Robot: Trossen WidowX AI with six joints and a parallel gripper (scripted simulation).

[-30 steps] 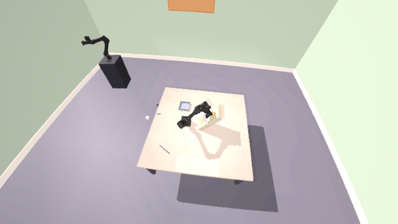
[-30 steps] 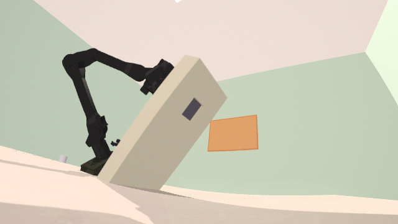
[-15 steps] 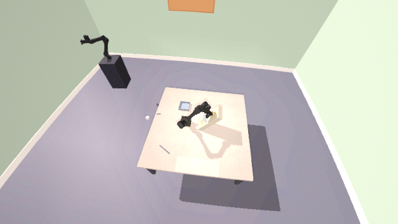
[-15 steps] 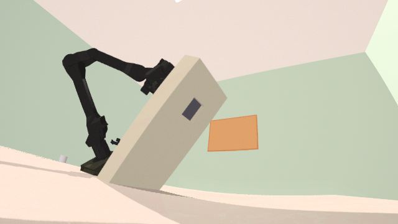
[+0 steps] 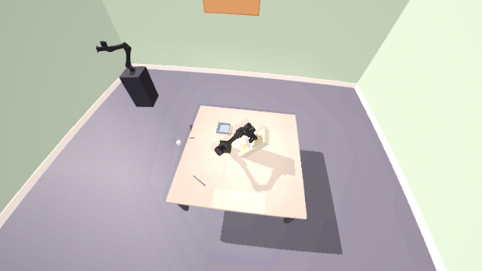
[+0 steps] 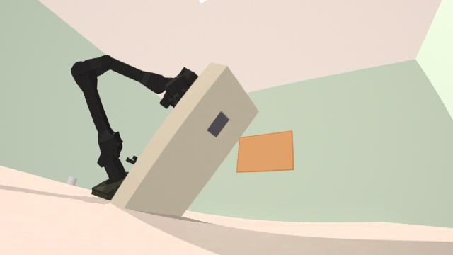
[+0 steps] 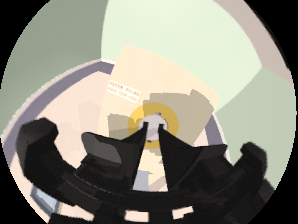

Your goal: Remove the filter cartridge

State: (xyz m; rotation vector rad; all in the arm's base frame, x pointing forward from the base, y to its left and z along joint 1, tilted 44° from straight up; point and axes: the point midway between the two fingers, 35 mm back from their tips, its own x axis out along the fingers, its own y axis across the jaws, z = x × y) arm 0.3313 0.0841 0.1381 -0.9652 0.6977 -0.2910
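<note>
Now: the white round cartridge 20 mm ahead of my gripper tip and 10 mm below it. The rest, counted from my gripper tip: small white cylinder (870 mm behind, 90 mm to the left, 230 mm below); tray (370 mm behind, 330 mm to the left, 240 mm below); cream service panel (30 mm behind, 80 mm below).
</note>
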